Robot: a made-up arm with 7 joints.
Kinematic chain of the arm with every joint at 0, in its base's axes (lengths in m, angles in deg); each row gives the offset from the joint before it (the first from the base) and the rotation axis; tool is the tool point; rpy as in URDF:
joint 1: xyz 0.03 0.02 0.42 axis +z
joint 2: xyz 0 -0.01 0.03 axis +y
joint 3: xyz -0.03 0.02 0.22 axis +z
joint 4: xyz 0.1 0 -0.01 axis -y
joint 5: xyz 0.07 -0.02 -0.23 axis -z
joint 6: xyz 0 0.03 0.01 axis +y
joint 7: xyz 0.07 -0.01 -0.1 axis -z
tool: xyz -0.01 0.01 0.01 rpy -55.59 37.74 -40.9
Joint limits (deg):
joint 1: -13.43..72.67
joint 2: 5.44..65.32
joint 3: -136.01..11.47
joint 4: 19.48..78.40
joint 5: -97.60..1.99
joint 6: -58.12..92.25
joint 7: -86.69..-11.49
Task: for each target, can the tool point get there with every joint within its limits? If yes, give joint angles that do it. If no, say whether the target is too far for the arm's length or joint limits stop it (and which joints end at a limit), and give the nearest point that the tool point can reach.
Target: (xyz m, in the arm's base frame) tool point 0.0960 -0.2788 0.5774
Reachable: yes | joints 26.03 59.54 -95.34 39.50 -80.46 74.62 -33.16
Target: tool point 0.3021 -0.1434 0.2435
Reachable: yes | joints 1.17 52.82 -31.05 56.88 -72.65 6.23 -32.78
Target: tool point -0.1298 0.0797 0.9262
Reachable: no: joint limits stop it (at a limit: joint 1, joint 3, joint 4, joint 5, joint 6) | nearest point -0.1525 -0.1123 0.8629 | short by 0.203 m
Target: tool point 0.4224 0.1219 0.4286
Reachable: yes | joints 44.12 26.76 -36.48 63.60 -64.45 -1.19 -35.38
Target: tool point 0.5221 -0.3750 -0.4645
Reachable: no: too far | nearest point 0.3318 -0.1529 0.1691 | short by 0.698 m
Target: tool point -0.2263 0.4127 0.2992
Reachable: no: joint limits stop it (at a limit: joint 1, joint 3, joint 7) | nearest point -0.0379 0.3614 0.2956 | short by 0.195 m
